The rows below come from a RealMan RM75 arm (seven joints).
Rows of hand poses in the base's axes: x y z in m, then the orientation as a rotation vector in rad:
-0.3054, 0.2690, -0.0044, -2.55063, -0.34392, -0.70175
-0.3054, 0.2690, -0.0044, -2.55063, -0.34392, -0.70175
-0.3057, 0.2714, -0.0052, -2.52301, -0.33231, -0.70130
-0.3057, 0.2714, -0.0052, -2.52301, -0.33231, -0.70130
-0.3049, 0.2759, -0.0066, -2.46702, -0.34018, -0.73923
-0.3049, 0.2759, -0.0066, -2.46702, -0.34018, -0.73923
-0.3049, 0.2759, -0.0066, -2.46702, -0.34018, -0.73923
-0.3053, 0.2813, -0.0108, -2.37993, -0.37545, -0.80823
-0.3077, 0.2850, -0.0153, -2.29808, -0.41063, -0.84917
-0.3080, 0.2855, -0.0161, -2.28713, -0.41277, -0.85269
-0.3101, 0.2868, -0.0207, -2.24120, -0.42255, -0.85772
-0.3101, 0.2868, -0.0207, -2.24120, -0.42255, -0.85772
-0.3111, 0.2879, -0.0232, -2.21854, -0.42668, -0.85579
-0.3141, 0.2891, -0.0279, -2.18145, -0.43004, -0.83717
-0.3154, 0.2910, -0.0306, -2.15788, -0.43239, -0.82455
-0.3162, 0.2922, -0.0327, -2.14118, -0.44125, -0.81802
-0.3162, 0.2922, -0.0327, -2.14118, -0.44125, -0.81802
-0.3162, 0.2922, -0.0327, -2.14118, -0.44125, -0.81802
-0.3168, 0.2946, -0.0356, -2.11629, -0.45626, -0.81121
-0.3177, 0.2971, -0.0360, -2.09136, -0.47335, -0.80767
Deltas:
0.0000, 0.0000, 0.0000, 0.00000, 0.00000, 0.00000
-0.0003, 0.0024, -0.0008, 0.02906, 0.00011, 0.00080
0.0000, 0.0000, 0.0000, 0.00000, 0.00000, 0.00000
0.0008, 0.0045, -0.0014, 0.04492, -0.03388, 0.01256
0.0000, 0.0000, 0.0000, 0.00000, 0.00000, 0.00000
0.0000, 0.0000, 0.0000, 0.00000, 0.00000, 0.00000
-0.0004, 0.0054, -0.0042, 0.05966, -0.06665, 0.03141
-0.0024, 0.0037, -0.0045, 0.05620, -0.04825, 0.03766
-0.0003, 0.0005, -0.0008, 0.00856, -0.00452, 0.00408
-0.0021, 0.0013, -0.0046, 0.03663, -0.01251, 0.02092
0.0000, 0.0000, 0.0000, 0.00000, 0.00000, 0.00000
-0.0010, 0.0011, -0.0025, 0.01876, -0.00297, 0.01149
-0.0030, 0.0012, -0.0047, 0.03359, 0.00707, 0.02245
-0.0013, 0.0019, -0.0027, 0.02129, 0.00498, 0.01477
-0.0008, 0.0012, -0.0021, 0.01214, -0.00055, 0.01403
0.0000, 0.0000, 0.0000, 0.00000, 0.00000, 0.00000
0.0000, 0.0000, 0.0000, 0.00000, 0.00000, 0.00000
-0.0006, 0.0024, -0.0029, 0.01707, -0.00357, 0.02095
-0.0009, 0.0025, -0.0004, 0.01592, -0.00672, 0.02101

